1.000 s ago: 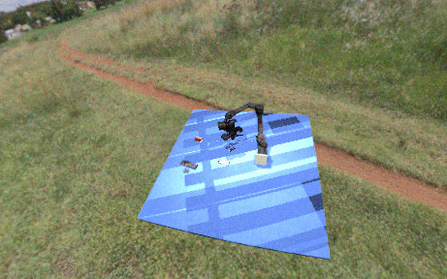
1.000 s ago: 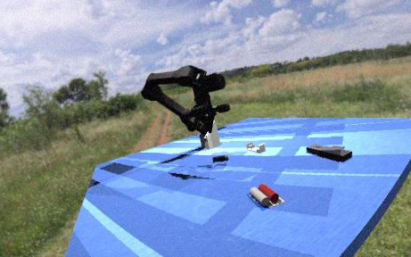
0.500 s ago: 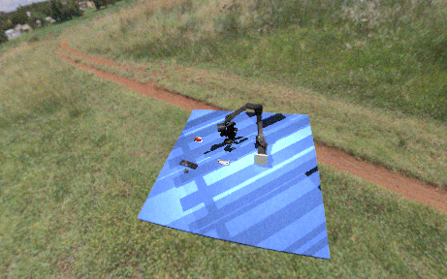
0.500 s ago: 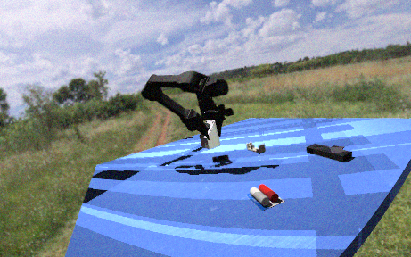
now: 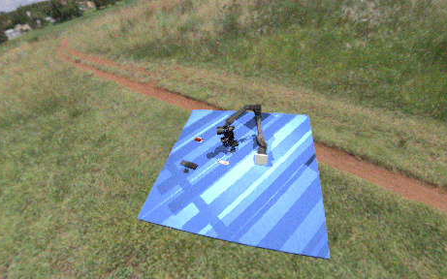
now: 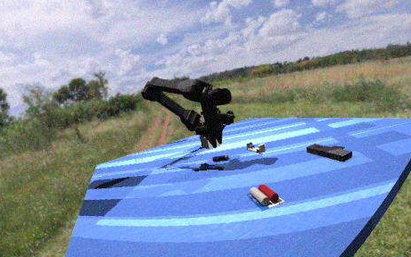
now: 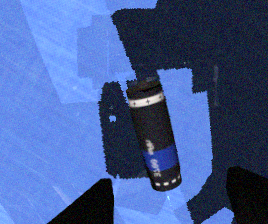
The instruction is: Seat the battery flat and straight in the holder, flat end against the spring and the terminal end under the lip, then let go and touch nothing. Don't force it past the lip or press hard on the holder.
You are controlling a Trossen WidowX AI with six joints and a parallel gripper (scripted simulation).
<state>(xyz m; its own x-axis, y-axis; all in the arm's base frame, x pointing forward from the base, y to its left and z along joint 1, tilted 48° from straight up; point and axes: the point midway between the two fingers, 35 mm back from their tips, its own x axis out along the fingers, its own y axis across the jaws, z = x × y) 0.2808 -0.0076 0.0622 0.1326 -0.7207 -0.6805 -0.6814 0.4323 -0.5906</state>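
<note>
My gripper tip is now 50 mm above the battery. Round my gripper tip: blister card 360 mm ahead, 40 mm to the right, 50 mm below.
</note>
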